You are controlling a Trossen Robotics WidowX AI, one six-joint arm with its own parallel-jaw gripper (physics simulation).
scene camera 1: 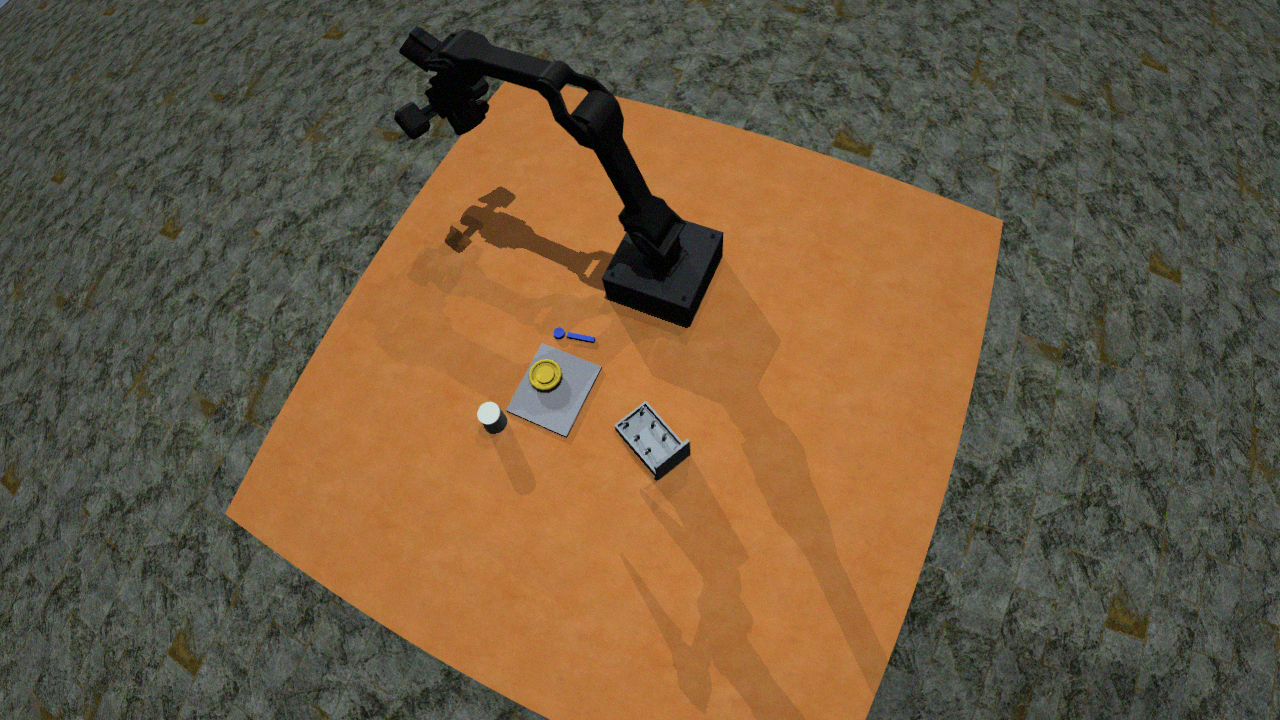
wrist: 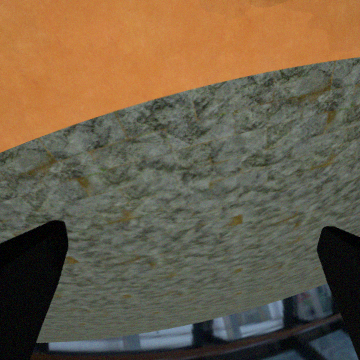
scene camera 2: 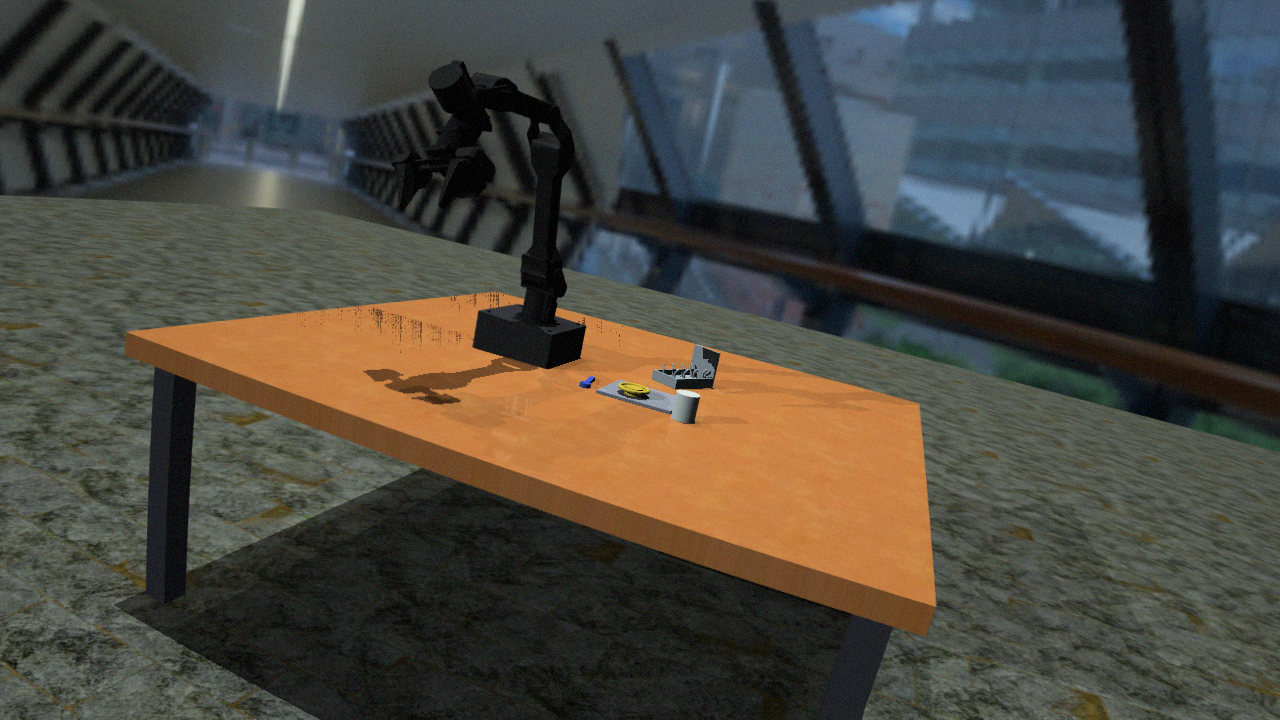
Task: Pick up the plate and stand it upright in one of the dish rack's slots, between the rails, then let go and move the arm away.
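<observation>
The yellow round plate (scene camera 1: 545, 374) (scene camera 2: 634, 390) lies face up on a flat grey square board (scene camera 1: 559, 417) (scene camera 2: 660, 402). The light grey dish rack (scene camera 1: 673, 459) (scene camera 2: 706, 360) stands on the table to the right of the board in the first scene view, with short pegs inside and a tall wall at one end. No plate stands in it. My gripper (scene camera 1: 438, 125) (scene camera 2: 424, 202) (wrist: 197, 239) is open and empty, high up and well away from both the plate and the rack. Neither the plate nor the rack shows in the wrist view.
A white cylindrical cup (scene camera 1: 489, 415) (scene camera 2: 685, 408) stands close to the board. A small blue spoon-like piece (scene camera 1: 580, 337) (scene camera 2: 587, 382) lies between the board and the black arm base (scene camera 1: 662, 273) (scene camera 2: 528, 338). All rest on the orange table (scene camera 1: 402, 501) (scene camera 2: 787, 483) (wrist: 100, 60).
</observation>
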